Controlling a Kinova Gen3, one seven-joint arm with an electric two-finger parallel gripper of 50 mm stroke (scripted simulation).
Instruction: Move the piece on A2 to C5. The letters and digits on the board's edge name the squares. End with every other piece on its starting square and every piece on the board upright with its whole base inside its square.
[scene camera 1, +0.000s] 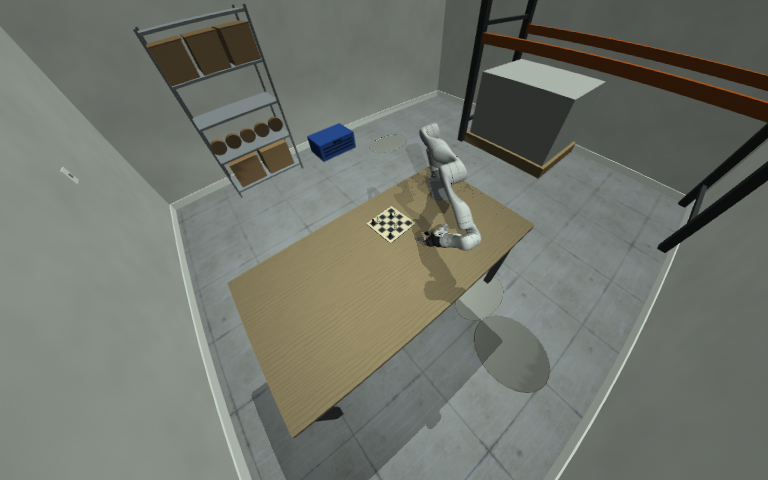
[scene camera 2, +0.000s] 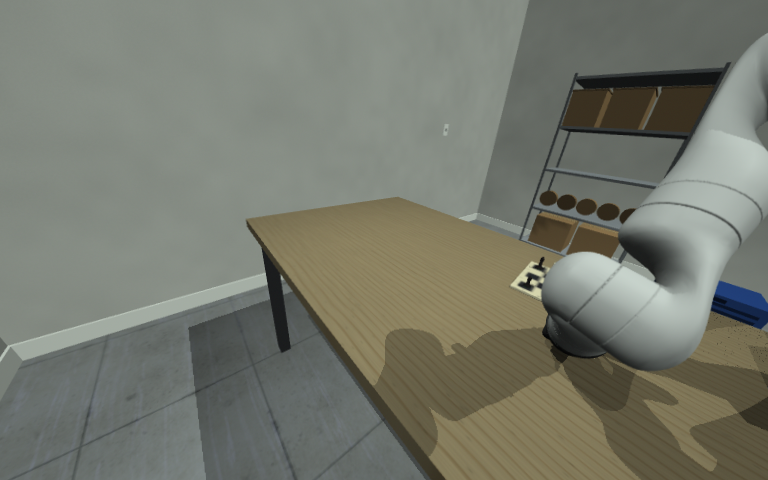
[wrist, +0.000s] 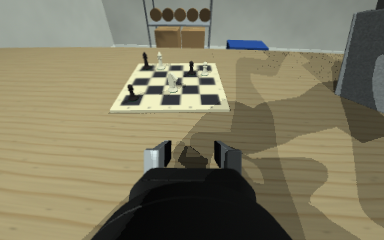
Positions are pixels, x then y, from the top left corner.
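Scene camera 1 gives me a small chessboard, and scene camera 2 shows the chessboard to me as well. The chessboard is also there in the wrist view (196, 93). On the small chessboard, (scene camera 1: 385, 226) and (scene camera 2: 543, 280) are the same spot.
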